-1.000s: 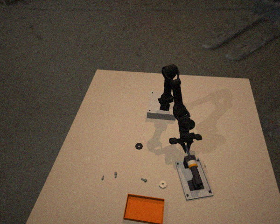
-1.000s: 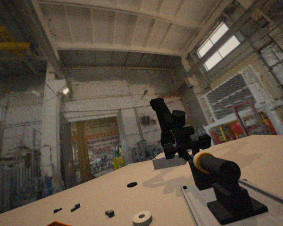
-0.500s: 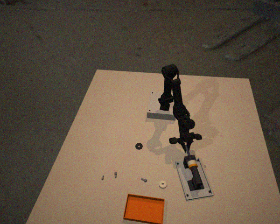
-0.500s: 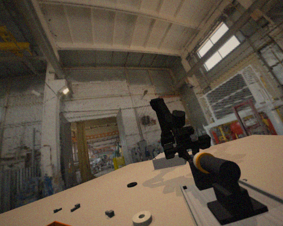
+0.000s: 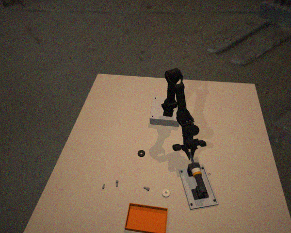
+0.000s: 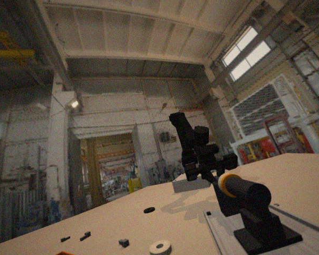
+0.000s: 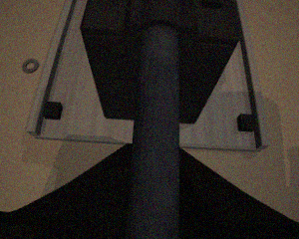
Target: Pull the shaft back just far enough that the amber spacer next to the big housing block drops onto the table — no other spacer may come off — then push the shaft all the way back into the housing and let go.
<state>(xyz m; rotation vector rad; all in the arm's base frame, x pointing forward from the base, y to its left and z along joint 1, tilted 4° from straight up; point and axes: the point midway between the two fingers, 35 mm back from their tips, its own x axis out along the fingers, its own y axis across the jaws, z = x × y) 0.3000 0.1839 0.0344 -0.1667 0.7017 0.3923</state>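
The dark shaft lies 50 mm ahead of my gripper tip, 20 mm to the left of it and 20 mm above it. From my gripper tip the other things lie so: orange tray 360 mm ahead, 170 mm to the right, 50 mm below; white spacer 80 mm ahead, 40 mm to the left, 20 mm above; amber spacer 100 mm ahead, 40 mm to the left, 20 mm above.
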